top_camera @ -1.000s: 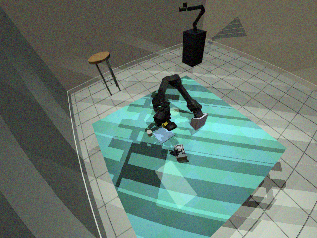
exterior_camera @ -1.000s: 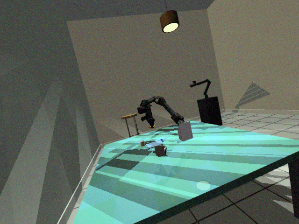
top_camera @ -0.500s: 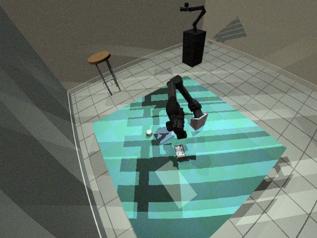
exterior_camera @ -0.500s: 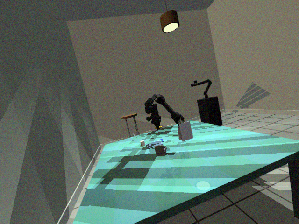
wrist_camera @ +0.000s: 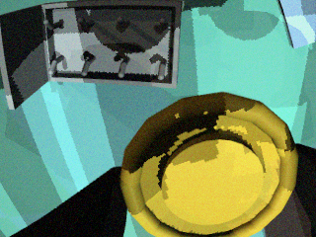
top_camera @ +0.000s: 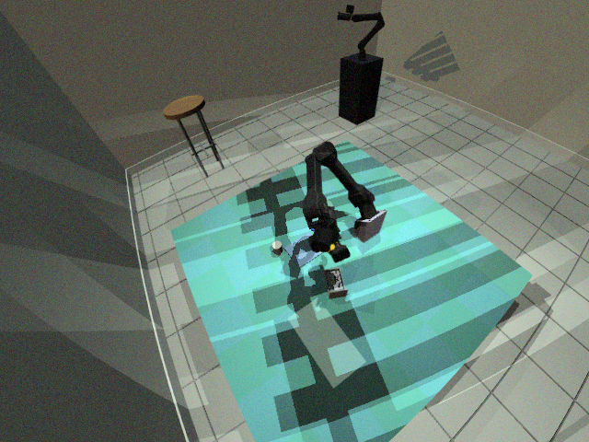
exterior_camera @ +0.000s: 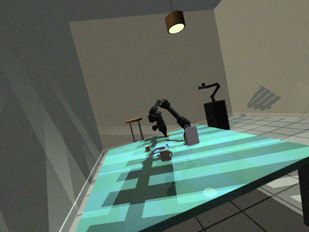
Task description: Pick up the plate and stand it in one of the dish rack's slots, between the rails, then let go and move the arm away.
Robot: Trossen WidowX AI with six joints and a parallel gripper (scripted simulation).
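Now: the dish rack 12 cm below my gripper tip, 6 cm to the left of it and 5 cm ahead of it. Round my gripper tip: blue spoon: 20 cm to the right, 14 cm below, 5 cm behind; then plate: 1 cm above; then pale blue-grey patch: 15 cm to the right, 15 cm below, 5 cm ahead.
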